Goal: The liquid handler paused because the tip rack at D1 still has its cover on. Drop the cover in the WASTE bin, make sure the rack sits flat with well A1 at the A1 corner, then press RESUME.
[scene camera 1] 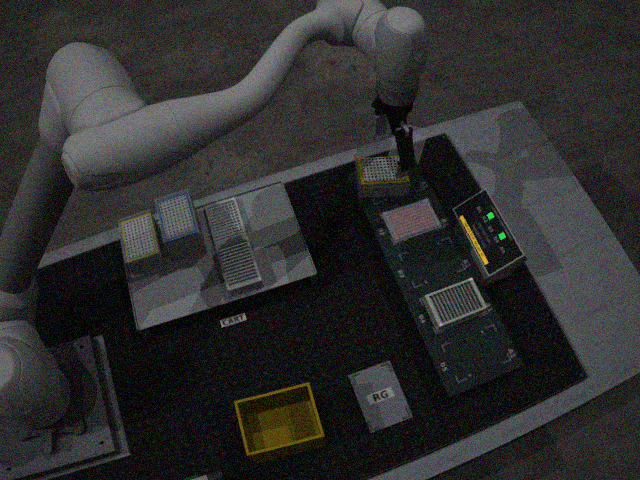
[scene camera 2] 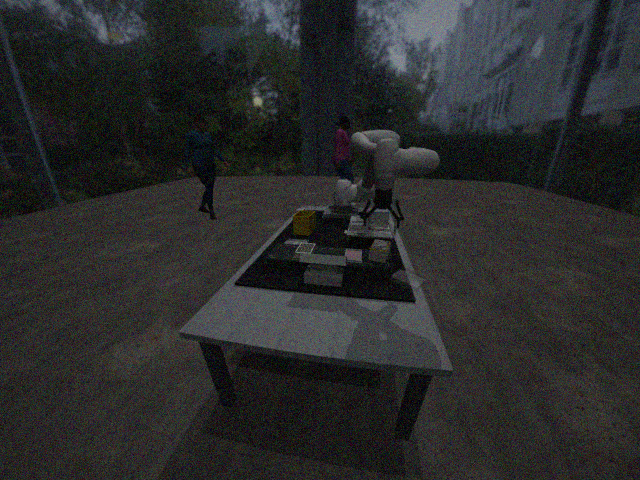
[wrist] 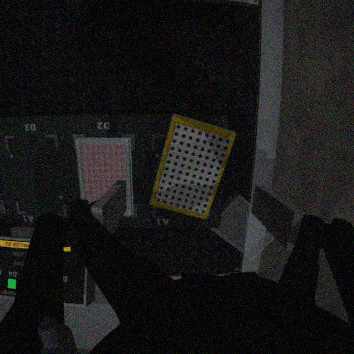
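Seen in the pictures: gripper, fingertip midpoint: (scene camera 1: pixel 390 154) (scene camera 2: pixel 380 233) (wrist: pixel 190 196); arm's base at its link origin: (scene camera 1: pixel 51 401) (scene camera 2: pixel 342 209).
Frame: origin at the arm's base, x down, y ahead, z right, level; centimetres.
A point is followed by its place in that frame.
Note:
The tip rack (scene camera 1: pixel 379 170) {x -9.0, y 90.1, z -40.6 cm} (scene camera 2: pixel 379 250) {x -8.3, y 97.4, z -41.1 cm} (wrist: pixel 192 170) {x -9.0, y 91.1, z -41.1 cm}, yellow-edged with a grid of dark holes, is at D1 on the deck. In the wrist view it is turned askew to the D2 plate beside it. I cannot tell the clear cover apart from the rack, nor whether the rack sits flat. My gripper (scene camera 1: pixel 393 149) {x -15.1, y 92.5, z -40.5 cm} (scene camera 2: pixel 382 221) {x -15.1, y 92.5, z -40.5 cm} (wrist: pixel 190 196) {x -15.1, y 92.5, z -40.5 cm} is open and empty, above the D1 end of the deck. The yellow bin (scene camera 1: pixel 285 445) {x -10.2, y 55.3, z 20.5 cm} (scene camera 2: pixel 303 223) {x -5.5, y 62.8, z 12.6 cm} stands open-topped. The control panel (scene camera 1: pixel 480 229) {x -8.3, y 109.7, z -19.1 cm} (wrist: pixel 12 257) {x -8.1, y 110.0, z -14.6 cm} shows green lit squares; its RESUME lettering is unreadable.
A pink plate (scene camera 1: pixel 412 220) {x -3.5, y 95.5, z -27.8 cm} (wrist: pixel 105 170) {x -3.1, y 94.3, z -28.4 cm} sits at D2, close to the rack. A slotted white rack (scene camera 1: pixel 455 302) {x -4.6, y 98.9, z -3.9 cm} stands farther along the deck. The cart tray (scene camera 1: pixel 180 304) {x -2.7, y 36.2, z -18.0 cm} holds yellow and blue racks and a slotted piece. An RG plate (scene camera 1: pixel 382 415) {x 2.4, y 77.0, z 16.4 cm} lies near the bin.

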